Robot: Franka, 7 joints.
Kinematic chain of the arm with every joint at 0, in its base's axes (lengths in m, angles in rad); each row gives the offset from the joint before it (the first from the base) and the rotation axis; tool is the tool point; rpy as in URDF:
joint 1: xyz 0 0 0.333 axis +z
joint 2: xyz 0 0 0 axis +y
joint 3: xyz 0 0 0.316 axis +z
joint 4: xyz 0.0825 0 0 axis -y
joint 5: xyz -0.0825 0 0.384 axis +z
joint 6: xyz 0 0 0 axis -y
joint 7: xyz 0.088 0 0 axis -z
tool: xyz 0 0 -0.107 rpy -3.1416 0 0
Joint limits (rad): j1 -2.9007..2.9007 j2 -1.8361..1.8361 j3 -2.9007..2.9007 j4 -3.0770..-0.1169 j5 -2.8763..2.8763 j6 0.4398..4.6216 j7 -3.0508..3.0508
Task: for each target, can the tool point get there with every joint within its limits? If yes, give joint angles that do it. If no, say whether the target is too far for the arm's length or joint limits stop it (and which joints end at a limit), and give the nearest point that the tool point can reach.
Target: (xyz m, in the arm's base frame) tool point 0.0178 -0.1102 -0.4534
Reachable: no: joint limits stop it (at a limit: joint 2) | nearest point 0.0227 -0.1405 -0.3417 | short by 0.116 m
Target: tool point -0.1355 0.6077 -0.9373
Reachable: no: too far | nearest point -0.0955 0.4284 -0.3375 | short by 0.627 m
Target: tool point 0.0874 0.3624 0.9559
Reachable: yes | joints 0.8367 -0.1881 0.6489 -1.3195 1.1732 3.7551 0.4013
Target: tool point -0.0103 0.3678 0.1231
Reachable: yes | joints 0.3546 1.1625 1.2259 -2.3293 -0.9992 1.2760 -1.2061
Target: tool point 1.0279 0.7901 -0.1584
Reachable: no: too far | nearest point 0.6360 0.4889 0.0289 | short by 0.529 m
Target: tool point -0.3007 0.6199 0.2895
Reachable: yes | joints -2.1345 -1.2421 -1.9058 -1.8042 -0.6910 2.9602 -1.9676
